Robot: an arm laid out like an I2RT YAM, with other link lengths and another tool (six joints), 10 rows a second.
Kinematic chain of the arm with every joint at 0, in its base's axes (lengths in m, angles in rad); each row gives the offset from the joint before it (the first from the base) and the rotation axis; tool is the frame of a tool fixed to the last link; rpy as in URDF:
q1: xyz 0 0 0.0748 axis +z
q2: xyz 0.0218 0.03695 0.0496 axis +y
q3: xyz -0.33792 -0.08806 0 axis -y
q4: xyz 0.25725 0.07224 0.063 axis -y
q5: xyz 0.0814 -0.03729 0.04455 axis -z
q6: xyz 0.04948 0 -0.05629 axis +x
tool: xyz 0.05 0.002 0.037 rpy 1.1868 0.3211 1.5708
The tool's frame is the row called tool.
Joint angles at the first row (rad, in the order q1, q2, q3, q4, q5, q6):
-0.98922, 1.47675, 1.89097, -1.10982, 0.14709, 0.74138
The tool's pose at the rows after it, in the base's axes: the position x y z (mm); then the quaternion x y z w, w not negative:
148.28 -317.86 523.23 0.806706 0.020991 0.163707 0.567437
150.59 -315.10 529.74 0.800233 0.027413 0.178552 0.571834
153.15 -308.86 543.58 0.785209 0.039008 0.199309 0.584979
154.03 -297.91 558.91 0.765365 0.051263 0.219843 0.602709
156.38 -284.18 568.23 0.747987 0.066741 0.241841 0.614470
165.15 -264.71 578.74 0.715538 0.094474 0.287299 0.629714
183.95 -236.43 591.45 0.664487 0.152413 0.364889 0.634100
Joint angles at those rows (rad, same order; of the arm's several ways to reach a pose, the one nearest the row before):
-0.98791, 1.47153, 1.88530, -1.09600, 0.12037, 0.73158
-0.98493, 1.46637, 1.89597, -1.08712, 0.09792, 0.72272
-0.97701, 1.45387, 1.91589, -1.06913, 0.07407, 0.70358
-0.96259, 1.42659, 1.92159, -1.04060, 0.05902, 0.68386
-0.93910, 1.38960, 1.90001, -1.00588, 0.04168, 0.66716
-0.89620, 1.33282, 1.84113, -0.91627, -0.00397, 0.64330
-0.83123, 1.27321, 1.77256, -0.79783, -0.11746, 0.59492

